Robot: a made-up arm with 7 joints. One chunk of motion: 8 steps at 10 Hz.
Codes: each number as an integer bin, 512 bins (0 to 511) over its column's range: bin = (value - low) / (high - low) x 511, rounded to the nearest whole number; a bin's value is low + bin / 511 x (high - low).
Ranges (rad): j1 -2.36..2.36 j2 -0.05..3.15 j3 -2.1..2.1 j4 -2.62..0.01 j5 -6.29..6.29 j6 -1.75..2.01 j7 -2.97..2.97
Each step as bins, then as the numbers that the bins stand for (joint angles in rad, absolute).
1 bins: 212 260 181 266 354 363 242
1 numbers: -0.4018 1.5782 -0.6123 -1.2510 2.4249 0.9210 -0.1569
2 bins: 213 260 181 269 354 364 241
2 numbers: -0.3926 1.5782 -0.6123 -1.2355 2.4249 0.9284 -0.1686
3 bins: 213 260 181 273 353 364 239
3 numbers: -0.3926 1.5782 -0.6123 -1.2149 2.4003 0.9284 -0.1918
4 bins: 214 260 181 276 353 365 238
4 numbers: -0.3833 1.5782 -0.6123 -1.1995 2.4003 0.9357 -0.2034
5 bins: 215 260 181 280 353 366 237
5 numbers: -0.3741 1.5782 -0.6123 -1.1789 2.4003 0.9431 -0.2150
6 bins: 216 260 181 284 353 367 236
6 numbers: -0.3649 1.5782 -0.6123 -1.1583 2.4003 0.9504 -0.2267
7 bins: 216 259 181 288 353 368 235
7 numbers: -0.3649 1.5719 -0.6123 -1.1377 2.4003 0.9578 -0.2383
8 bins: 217 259 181 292 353 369 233
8 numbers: -0.3556 1.5719 -0.6123 -1.1171 2.4003 0.9651 -0.2615
